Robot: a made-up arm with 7 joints. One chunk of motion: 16 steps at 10 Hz.
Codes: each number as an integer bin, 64 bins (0 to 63) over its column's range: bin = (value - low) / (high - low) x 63, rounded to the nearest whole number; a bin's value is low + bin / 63 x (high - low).
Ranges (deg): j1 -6..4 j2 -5..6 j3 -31..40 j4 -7..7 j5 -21..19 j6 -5..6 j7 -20..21
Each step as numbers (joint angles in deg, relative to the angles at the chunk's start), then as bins.
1 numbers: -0.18 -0.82 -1.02 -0.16 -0.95 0.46 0.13
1 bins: 37 24 27 31 32 31 31
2 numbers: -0.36 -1.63 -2.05 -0.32 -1.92 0.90 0.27
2 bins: 36 19 26 30 30 34 31
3 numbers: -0.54 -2.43 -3.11 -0.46 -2.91 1.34 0.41
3 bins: 34 15 25 29 28 36 31
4 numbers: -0.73 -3.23 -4.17 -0.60 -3.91 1.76 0.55
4 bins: 33 10 24 29 27 39 32
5 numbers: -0.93 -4.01 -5.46 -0.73 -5.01 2.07 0.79
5 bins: 32 6 23 28 25 40 32
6 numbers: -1.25 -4.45 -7.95 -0.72 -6.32 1.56 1.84
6 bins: 30 3 20 28 23 38 34
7 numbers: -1.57 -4.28 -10.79 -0.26 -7.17 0.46 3.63
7 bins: 28 4 18 30 22 31 36
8 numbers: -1.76 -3.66 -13.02 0.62 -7.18 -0.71 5.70
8 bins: 27 8 16 34 22 25 39
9 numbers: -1.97 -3.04 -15.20 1.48 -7.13 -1.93 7.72
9 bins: 25 11 14 38 22 18 43
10 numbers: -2.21 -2.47 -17.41 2.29 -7.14 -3.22 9.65
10 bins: 24 14 12 42 22 10 46
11 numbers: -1.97 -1.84 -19.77 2.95 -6.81 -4.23 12.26
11 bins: 25 18 10 45 22 4 50
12 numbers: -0.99 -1.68 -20.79 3.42 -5.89 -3.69 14.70
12 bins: 32 19 9 47 24 8 53
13 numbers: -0.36 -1.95 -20.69 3.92 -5.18 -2.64 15.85
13 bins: 36 17 9 49 25 14 55
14 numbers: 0.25 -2.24 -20.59 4.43 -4.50 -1.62 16.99
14 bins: 39 16 9 51 26 19 57
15 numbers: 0.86 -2.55 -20.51 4.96 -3.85 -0.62 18.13
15 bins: 43 14 9 54 27 25 59
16 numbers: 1.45 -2.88 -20.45 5.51 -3.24 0.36 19.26
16 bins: 47 12 9 56 28 31 60
